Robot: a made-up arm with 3 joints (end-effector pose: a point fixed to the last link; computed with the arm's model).
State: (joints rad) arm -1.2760 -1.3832 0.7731
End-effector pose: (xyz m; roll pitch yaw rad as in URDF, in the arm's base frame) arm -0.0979 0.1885 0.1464 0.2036 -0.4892 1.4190
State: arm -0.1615 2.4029 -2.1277
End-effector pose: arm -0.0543 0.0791 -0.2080 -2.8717 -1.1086 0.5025
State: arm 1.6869 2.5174 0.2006
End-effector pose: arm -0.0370 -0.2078 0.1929 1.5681 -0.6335 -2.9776
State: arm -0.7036 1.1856 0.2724
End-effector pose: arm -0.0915 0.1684 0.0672 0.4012 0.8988 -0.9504
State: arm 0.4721 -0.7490 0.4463
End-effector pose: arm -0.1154 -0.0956 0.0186 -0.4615 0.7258 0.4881
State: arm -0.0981 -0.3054 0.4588
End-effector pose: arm -0.1152 0.0258 -0.0041 0.1028 0.4272 0.3495
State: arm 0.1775 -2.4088 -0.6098
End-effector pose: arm -0.0176 -0.1249 -0.0660 0.1490 -0.4858 2.3310
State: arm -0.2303 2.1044 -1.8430
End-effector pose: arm -0.0450 0.1353 -0.1810 -2.1287 -1.4335 0.0402
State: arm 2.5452 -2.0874 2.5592
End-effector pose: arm -0.1503 -0.2592 0.4164 0.5812 -1.0410 0.6158
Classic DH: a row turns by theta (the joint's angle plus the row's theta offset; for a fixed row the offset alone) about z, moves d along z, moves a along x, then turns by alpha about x. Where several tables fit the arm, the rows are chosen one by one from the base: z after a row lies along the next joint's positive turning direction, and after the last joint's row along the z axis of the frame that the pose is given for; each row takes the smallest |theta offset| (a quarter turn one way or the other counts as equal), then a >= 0, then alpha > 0; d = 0 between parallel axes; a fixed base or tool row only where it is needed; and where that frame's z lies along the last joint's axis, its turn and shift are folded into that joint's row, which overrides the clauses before.
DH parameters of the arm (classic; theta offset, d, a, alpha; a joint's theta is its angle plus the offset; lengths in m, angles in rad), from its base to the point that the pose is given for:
base (fixed): -1.5708 0.1906 0 1.5708
joint 1: 0 0.0867 -0.002 1.5708
joint 2: -1.5708 0.3021 0.001 1.5708
joint 3: 0 0.013 -0.0709 1.5708
tool (fixed): 0 0.083 0 0

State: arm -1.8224 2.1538 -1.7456
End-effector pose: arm -0.0382 0.3613 0.3371 -0.5658 0.1047 -1.4744
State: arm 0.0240 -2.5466 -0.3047
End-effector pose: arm -0.0182 -0.0659 -0.0521 0.0208 -0.2912 2.5405
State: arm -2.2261 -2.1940 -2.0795
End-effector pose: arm -0.0757 0.3424 0.4088 -2.0917 1.0081 -1.0089
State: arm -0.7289 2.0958 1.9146
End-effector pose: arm -0.1271 0.1055 -0.0682 -2.7436 0.5328 1.3734
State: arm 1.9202 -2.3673 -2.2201
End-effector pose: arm -0.0799 -0.3762 0.3520 0.7437 -0.1249 1.1200
